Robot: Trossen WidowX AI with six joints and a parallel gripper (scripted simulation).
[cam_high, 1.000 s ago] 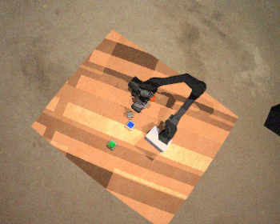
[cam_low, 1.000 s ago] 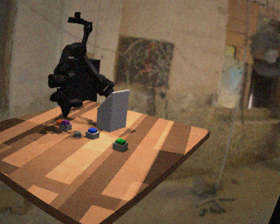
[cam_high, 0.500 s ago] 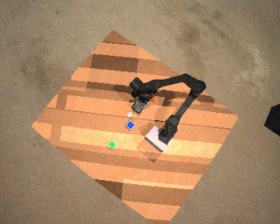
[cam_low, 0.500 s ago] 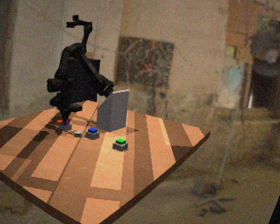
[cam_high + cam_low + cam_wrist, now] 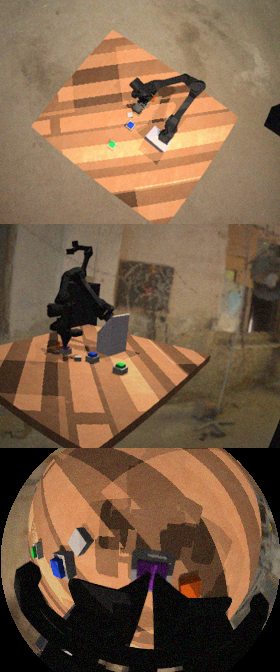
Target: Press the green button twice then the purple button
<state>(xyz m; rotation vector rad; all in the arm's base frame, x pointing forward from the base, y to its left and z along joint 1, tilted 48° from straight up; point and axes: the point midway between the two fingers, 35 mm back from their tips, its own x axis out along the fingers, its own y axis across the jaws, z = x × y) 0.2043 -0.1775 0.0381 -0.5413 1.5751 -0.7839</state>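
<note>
Right now my gripper tip is 10 mm above the purple button. Also, from my gripper tip: small grey block 110 mm to the left, 40 mm ahead, 20 mm below; blue button 170 mm to the left, 10 mm behind; orange block 60 mm to the right, 30 mm behind, 20 mm below.
</note>
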